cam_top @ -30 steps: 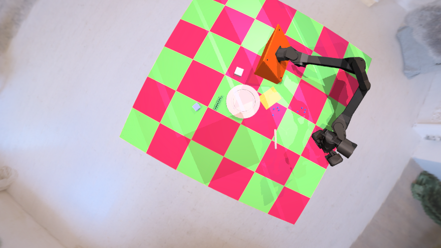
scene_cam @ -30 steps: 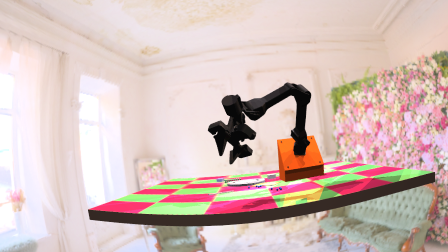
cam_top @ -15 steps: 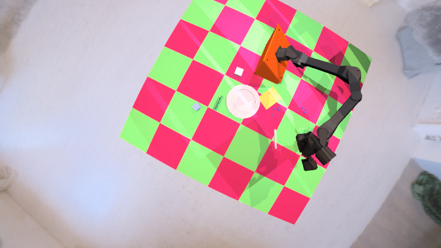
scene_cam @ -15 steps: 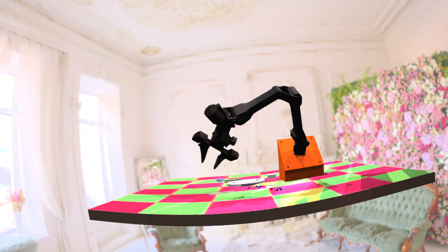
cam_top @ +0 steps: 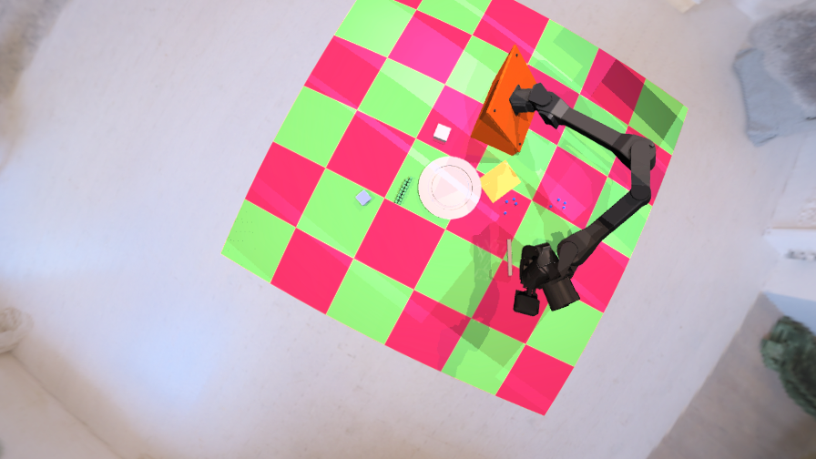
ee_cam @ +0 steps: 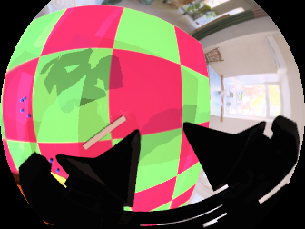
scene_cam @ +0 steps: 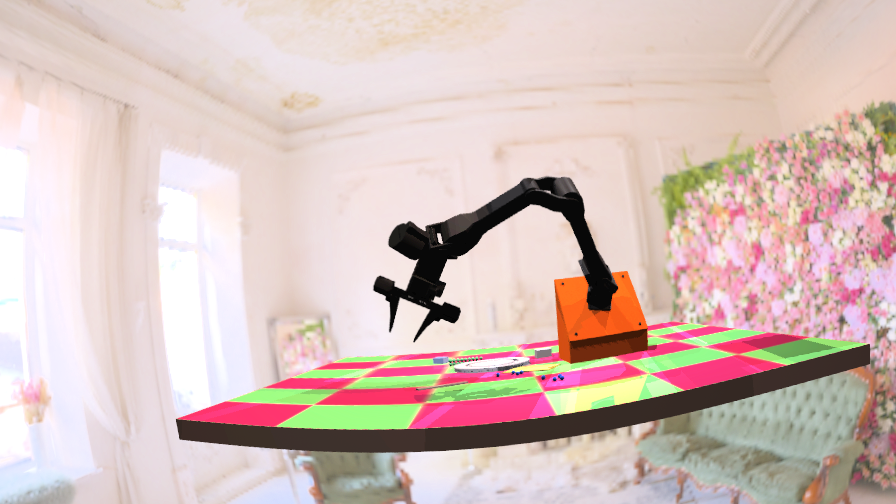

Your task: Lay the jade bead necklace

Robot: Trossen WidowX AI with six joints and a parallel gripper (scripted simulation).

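My gripper tip is 32 cm to the left of the round bead board, 15 cm past it and 11 cm above it. Also, from my gripper tip: white cube (44 cm to the right, 29 cm behind, 11 cm below); then thin white stick (12 cm below, 7 cm behind, 3 cm to the right); then yellow patch (26 cm behind, 20 cm to the right, 12 cm below).
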